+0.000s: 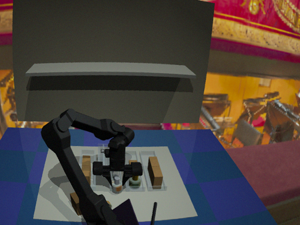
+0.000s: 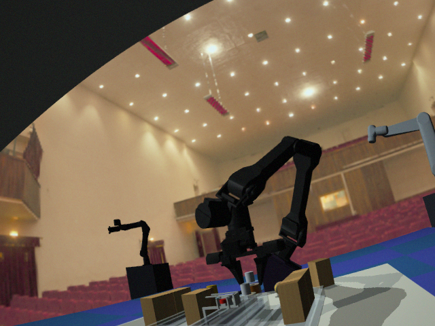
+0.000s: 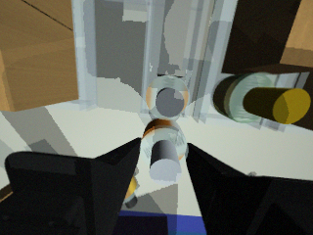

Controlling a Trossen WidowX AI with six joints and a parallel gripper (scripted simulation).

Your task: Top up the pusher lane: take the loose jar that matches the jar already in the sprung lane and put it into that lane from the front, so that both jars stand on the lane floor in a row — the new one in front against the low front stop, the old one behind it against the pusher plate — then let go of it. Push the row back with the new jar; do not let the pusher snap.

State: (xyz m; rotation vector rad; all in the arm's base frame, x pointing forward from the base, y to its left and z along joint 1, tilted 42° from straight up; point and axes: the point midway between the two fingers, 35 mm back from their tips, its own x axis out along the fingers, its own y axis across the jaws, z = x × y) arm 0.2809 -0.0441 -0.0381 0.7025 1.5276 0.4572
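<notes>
Right now my gripper tip is 11 cm short of the white mat, 1 cm to the right of it and 5 cm above it. From my gripper tip the other things lie so: box 8 cm behind, 17 cm to the left, 2 cm below; then black rod 15 cm behind, 11 cm to the right, 5 cm below; then red part 23 cm ahead, 2 cm above.
</notes>
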